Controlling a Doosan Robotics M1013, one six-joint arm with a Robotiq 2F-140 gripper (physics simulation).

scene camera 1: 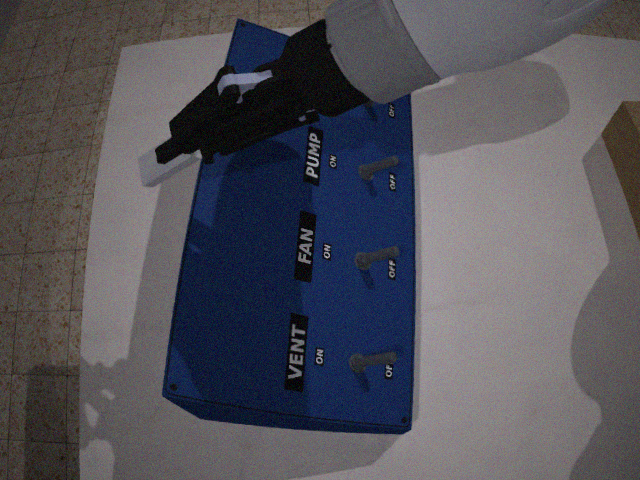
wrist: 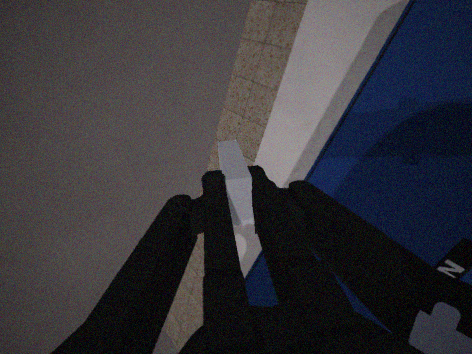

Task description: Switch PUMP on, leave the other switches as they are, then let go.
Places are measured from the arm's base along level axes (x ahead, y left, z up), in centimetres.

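Pixels of known places: gripper, fingertip midpoint: (scene camera 1: 145, 172) (wrist: 228, 158).
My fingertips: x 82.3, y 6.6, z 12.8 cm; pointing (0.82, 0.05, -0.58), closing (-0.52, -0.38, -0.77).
Observation:
Ahead of a thing's pixels: the offset from my fingertips to its middle. "spot": to the spot under its first point. Level surfaces: height alone.
A blue switch panel {dx -15.5, dy -3.1, dz -17.2 cm} (scene camera 1: 248, 310) (wrist: 425, 65) lies on the white table. The PUMP switch lever {dx -24.9, dy -8.3, dz -12.3 cm} (scene camera 1: 381, 166) leans toward its OFF label {spot: dx -26.8, dy -8.1, dz -16.0 cm} (scene camera 1: 392, 181), away from its ON label {spot: dx -19.0, dy -8.8, dz -12.2 cm} (scene camera 1: 332, 161). The FAN lever {dx -23.9, dy +3.7, dz -12.3 cm} (scene camera 1: 379, 255) and VENT lever {dx -22.8, dy +15.6, dz -12.3 cm} (scene camera 1: 376, 359) also lean toward OFF. The fourth switch, at the top of the panel, is mostly hidden behind the arm. My gripper (scene camera 1: 164, 166) (wrist: 228, 158) is shut and empty, with pale pads at its fingertips. It is above the panel's left edge, left of the PUMP label {dx -16.7, dy -9.0, dz -11.1 cm} (scene camera 1: 313, 156), apart from the levers.
The white table {dz -23.6 cm} (scene camera 1: 496, 248) (wrist: 300, 95) extends around the panel, with tiled floor (scene camera 1: 46, 206) (wrist: 252, 70) beyond its left edge. A brown block (scene camera 1: 626, 149) stands at the right edge of the scene view. The grey arm (scene camera 1: 377, 46) reaches in from the upper right over the panel's top.

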